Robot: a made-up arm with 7 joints. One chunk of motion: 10 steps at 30 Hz.
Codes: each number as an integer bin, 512 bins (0 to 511) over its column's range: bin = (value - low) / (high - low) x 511, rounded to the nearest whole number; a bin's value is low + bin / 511 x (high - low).
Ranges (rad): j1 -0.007..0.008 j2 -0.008..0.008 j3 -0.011..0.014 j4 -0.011..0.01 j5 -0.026..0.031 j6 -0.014..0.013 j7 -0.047..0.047
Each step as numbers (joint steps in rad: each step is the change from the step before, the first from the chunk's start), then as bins.
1 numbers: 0.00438 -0.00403 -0.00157 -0.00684 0.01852 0.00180 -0.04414
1 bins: 388 127 193 101 399 299 16
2 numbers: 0.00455 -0.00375 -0.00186 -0.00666 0.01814 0.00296 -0.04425
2 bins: 393 136 187 106 396 321 15
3 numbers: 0.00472 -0.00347 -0.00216 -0.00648 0.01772 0.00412 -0.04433
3 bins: 399 145 181 110 392 343 15
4 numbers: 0.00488 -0.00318 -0.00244 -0.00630 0.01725 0.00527 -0.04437
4 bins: 405 154 175 114 388 365 14
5 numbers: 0.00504 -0.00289 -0.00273 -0.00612 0.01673 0.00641 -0.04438
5 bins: 410 163 169 119 383 386 14
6 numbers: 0.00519 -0.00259 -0.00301 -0.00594 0.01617 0.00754 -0.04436
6 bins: 415 173 163 123 378 408 14
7 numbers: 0.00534 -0.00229 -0.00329 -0.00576 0.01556 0.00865 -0.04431
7 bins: 420 182 158 128 373 429 15
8 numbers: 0.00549 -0.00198 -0.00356 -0.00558 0.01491 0.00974 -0.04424
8 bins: 425 192 152 132 367 449 15
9 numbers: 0.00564 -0.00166 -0.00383 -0.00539 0.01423 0.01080 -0.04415
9 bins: 431 202 147 137 361 469 15
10 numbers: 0.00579 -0.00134 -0.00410 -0.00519 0.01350 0.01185 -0.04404
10 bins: 436 213 141 141 354 489 16
